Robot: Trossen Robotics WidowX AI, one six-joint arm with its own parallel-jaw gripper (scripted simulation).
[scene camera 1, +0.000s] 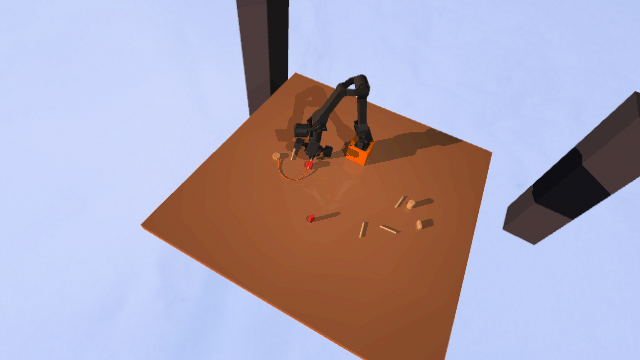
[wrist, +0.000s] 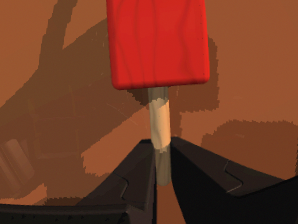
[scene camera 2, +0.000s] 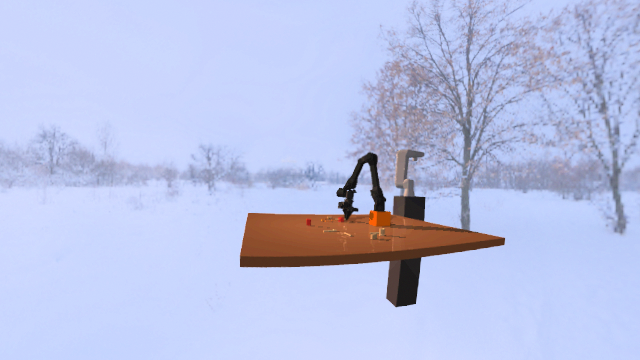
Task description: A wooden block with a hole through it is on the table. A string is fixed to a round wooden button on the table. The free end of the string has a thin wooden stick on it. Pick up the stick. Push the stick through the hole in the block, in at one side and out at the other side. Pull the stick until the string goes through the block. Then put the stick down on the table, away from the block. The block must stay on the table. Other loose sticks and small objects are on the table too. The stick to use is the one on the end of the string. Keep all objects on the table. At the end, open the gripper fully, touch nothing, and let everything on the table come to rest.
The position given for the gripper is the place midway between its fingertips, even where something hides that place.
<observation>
In view: the gripper (wrist: 159, 148) and a thin wooden stick (wrist: 158, 96).
</observation>
